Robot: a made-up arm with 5 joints.
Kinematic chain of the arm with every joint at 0, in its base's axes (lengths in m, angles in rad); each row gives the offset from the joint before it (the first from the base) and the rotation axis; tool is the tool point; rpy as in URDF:
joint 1: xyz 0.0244 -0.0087 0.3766 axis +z
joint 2: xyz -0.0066 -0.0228 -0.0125 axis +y
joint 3: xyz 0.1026 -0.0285 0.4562 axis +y
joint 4: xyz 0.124 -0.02 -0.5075 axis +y
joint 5: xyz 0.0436 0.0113 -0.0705 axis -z
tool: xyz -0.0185 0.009 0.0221 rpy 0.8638 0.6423 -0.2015
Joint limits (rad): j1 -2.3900..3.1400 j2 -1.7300..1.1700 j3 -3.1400..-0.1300 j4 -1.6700..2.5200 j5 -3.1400..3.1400
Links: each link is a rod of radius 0.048 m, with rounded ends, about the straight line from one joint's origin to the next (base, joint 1, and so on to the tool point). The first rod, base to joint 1, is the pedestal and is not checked.
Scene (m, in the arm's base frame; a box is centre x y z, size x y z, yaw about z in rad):
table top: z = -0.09
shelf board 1: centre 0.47 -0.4 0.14 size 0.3 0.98 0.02 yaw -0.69
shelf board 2: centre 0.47 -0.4 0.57 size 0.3 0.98 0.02 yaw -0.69
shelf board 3: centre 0.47 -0.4 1 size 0.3 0.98 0.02 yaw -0.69
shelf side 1: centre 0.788 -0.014 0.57 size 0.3 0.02 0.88 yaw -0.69
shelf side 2: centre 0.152 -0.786 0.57 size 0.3 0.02 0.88 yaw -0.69
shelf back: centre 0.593 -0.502 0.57 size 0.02 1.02 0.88 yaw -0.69
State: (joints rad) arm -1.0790 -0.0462 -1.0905 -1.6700 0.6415
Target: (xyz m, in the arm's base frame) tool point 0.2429 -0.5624 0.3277
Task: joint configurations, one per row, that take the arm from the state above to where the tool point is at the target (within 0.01 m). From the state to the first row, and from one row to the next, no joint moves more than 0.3 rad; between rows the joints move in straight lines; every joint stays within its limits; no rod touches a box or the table.
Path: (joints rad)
1: -1.2084 -0.2657 -0.8800 -1.6700 0.6521
2: -1.3378 -0.4852 -0.6695 -1.6700 0.6627
3: -1.3378 -0.2367 -0.5645 -1.6700 0.6547
4: -1.3377 0.0119 -0.4596 -1.6700 0.6467
5: -1.3376 0.2604 -0.3546 -1.6700 0.6387
6: -1.2311 0.3643 -0.5641 -1.6601 0.6332
7: -1.1246 0.4683 -0.7735 -1.6503 0.6276

